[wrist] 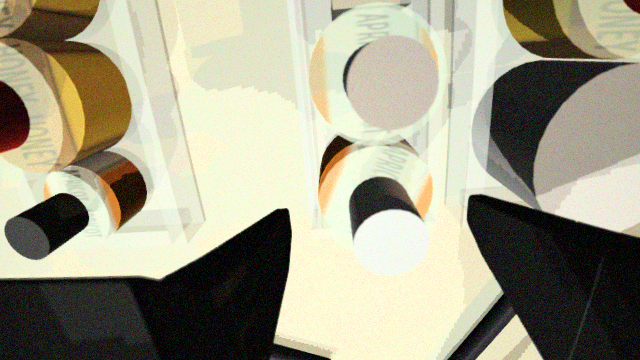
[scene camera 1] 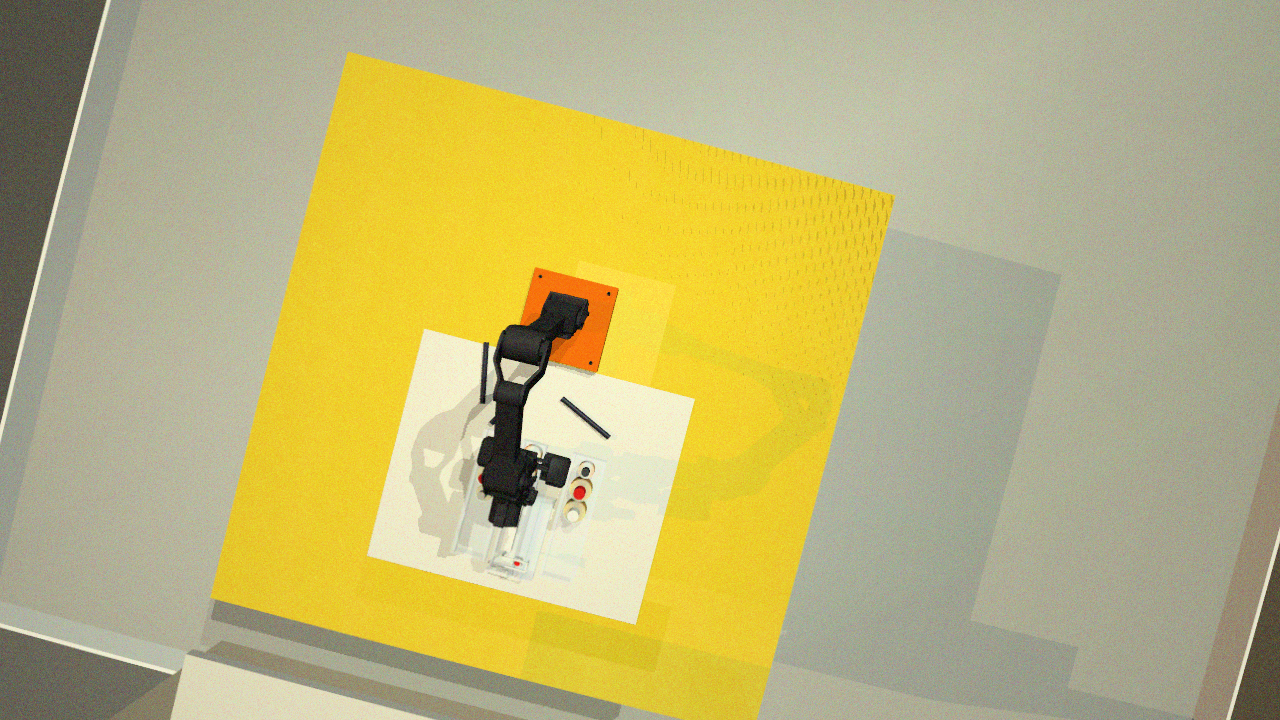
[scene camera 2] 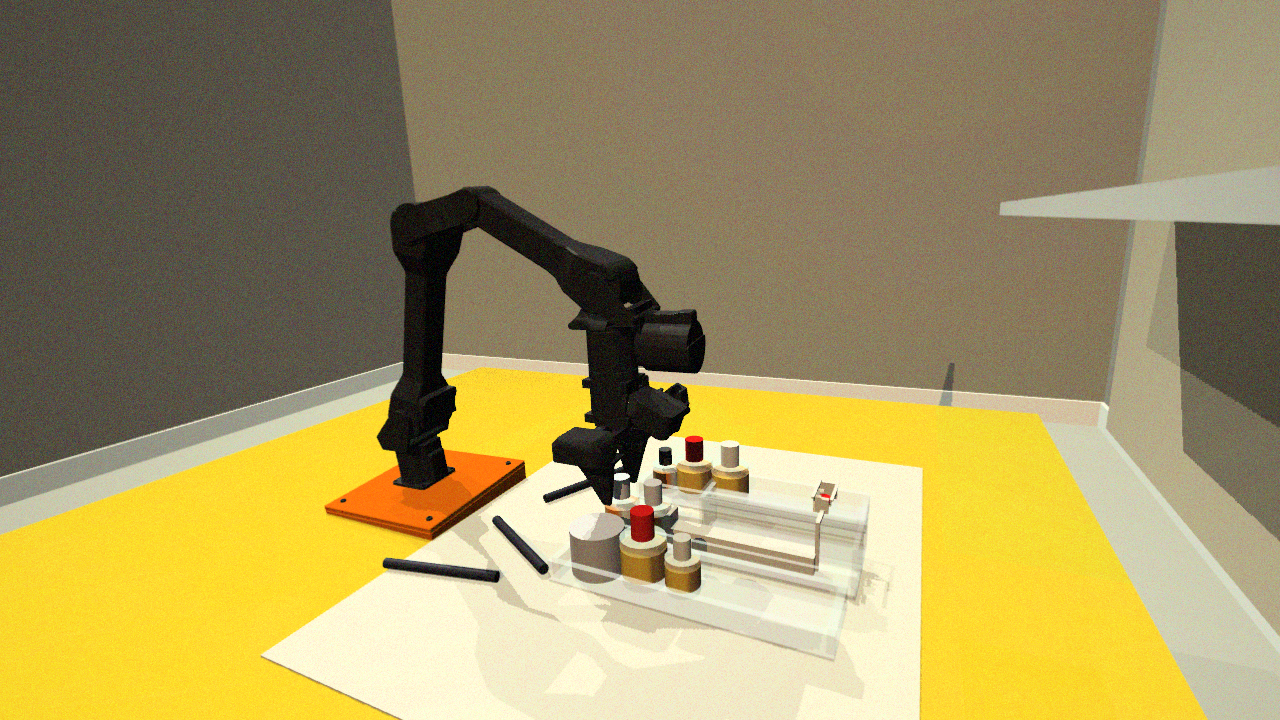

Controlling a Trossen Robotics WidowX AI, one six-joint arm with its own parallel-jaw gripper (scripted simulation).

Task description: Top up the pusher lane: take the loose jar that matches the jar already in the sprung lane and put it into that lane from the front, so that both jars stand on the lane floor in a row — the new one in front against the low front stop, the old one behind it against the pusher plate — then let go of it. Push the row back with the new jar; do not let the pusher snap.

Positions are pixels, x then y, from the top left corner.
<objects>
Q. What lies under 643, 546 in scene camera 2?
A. A red-lidded jar.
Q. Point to a grey cylinder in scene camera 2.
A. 594, 538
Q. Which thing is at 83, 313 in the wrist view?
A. My gripper.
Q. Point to a red-lidded jar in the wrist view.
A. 71, 100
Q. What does my gripper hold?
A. Nothing.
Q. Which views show my gripper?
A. The wrist view, scene camera 1 and scene camera 2: all of them.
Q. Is my gripper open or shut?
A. Open.
</objects>
